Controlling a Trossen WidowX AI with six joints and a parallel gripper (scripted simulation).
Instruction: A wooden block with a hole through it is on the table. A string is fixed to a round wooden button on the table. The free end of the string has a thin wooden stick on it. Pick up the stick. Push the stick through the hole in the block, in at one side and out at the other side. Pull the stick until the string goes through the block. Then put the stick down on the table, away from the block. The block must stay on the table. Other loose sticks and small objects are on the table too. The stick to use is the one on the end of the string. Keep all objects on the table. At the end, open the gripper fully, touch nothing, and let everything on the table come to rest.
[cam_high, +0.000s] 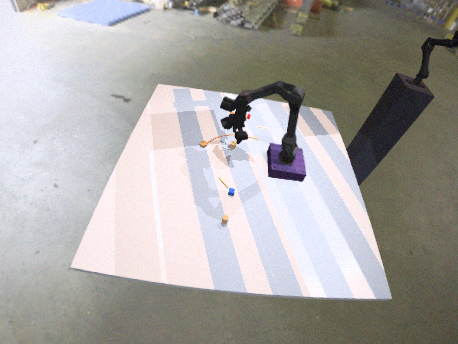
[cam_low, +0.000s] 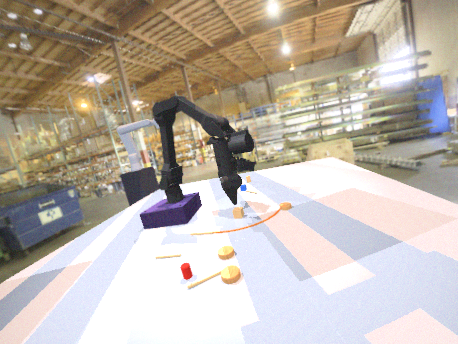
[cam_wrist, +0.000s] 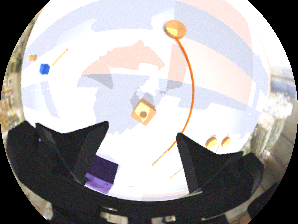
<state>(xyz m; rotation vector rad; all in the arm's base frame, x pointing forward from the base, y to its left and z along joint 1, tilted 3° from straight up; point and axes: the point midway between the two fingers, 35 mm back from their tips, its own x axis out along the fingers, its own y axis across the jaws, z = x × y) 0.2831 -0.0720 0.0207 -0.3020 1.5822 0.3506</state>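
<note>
The wooden block lies 1 cm ahead of my gripper tip, 1 cm to the left of it and 5 cm below it. Round my gripper tip: red peg (4 cm behind, 29 cm to the right, 5 cm below); then blue cube (5 cm behind, 32 cm to the left, 5 cm below); then round wooden button (16 cm ahead, 4 cm to the left, 6 cm below).
</note>
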